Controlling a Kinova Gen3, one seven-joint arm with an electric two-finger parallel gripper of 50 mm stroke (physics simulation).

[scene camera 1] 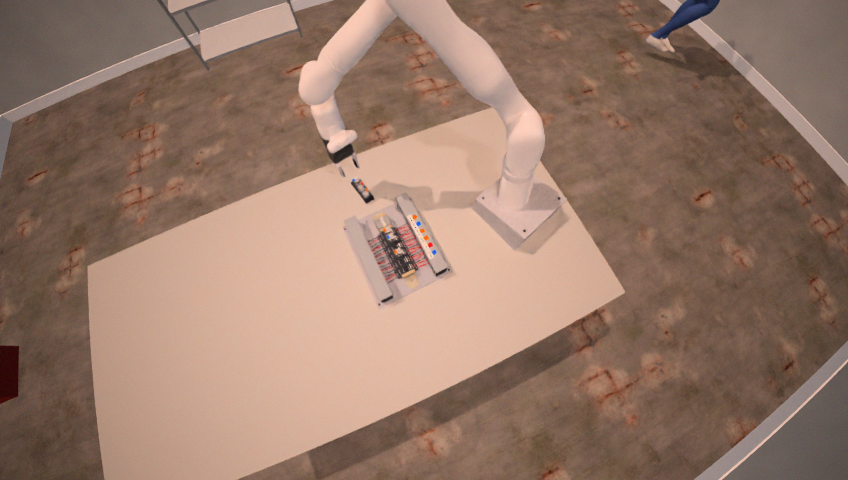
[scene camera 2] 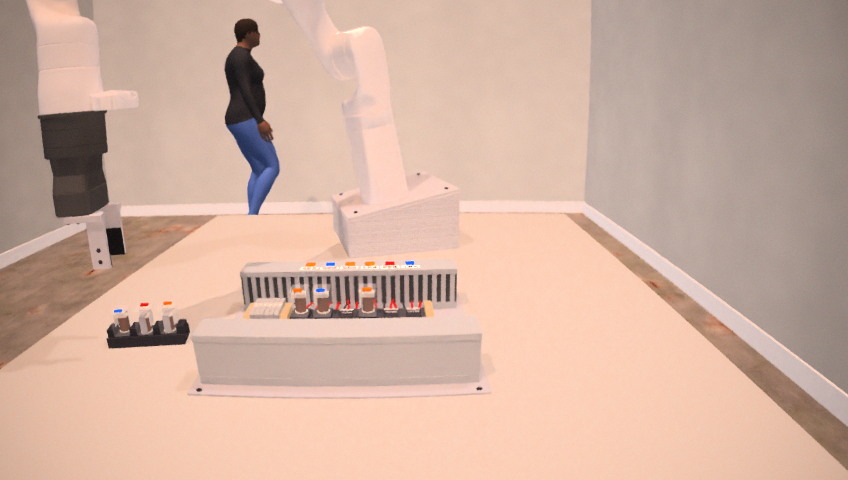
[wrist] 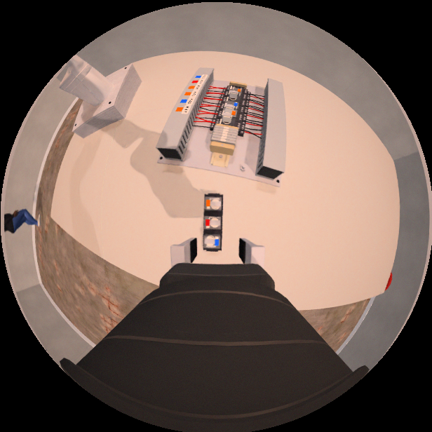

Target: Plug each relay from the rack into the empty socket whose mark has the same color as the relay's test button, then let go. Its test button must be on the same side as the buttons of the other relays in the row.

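Note:
My gripper [scene camera 2: 110,260], [wrist: 217,246]: visible. Black rack [scene camera 2: 157,339]: visible.

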